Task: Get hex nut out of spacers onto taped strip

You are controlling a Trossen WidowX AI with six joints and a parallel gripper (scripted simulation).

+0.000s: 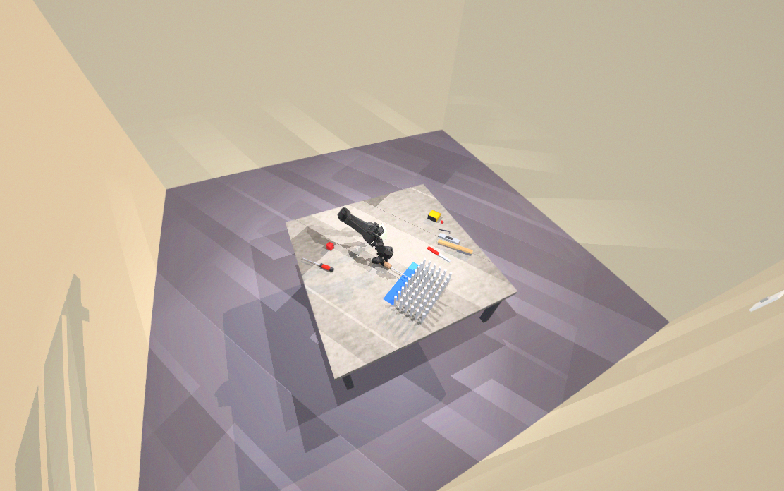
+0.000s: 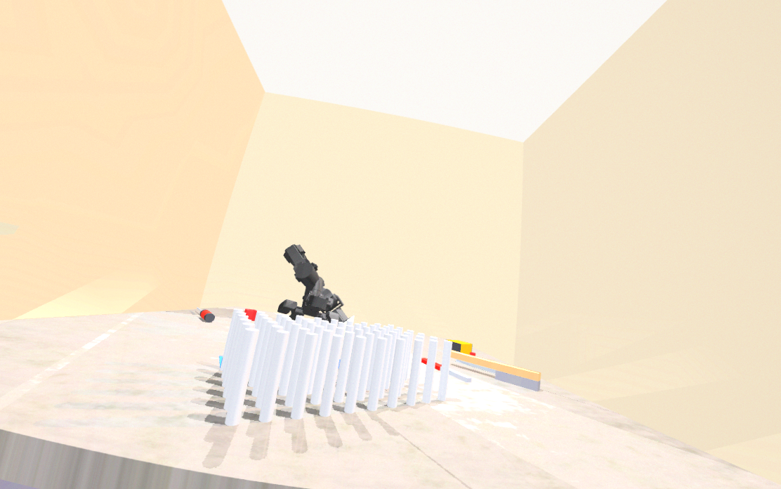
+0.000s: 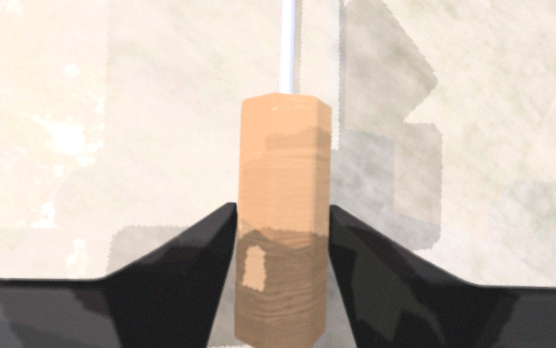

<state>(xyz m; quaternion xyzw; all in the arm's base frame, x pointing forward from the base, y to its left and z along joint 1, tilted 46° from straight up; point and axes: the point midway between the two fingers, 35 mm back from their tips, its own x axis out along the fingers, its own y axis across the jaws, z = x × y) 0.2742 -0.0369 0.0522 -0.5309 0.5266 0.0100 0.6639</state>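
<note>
My gripper tip is 80 mm short of the tool with pale metal rod and 60 mm to the right of it. Round my gripper tip: red-handled tool 30 mm ahead, 420 mm to the left, 10 mm below; then blue taped strip 170 mm ahead, 80 mm to the left, 20 mm below; then red block 290 mm behind, 340 mm to the right.
</note>
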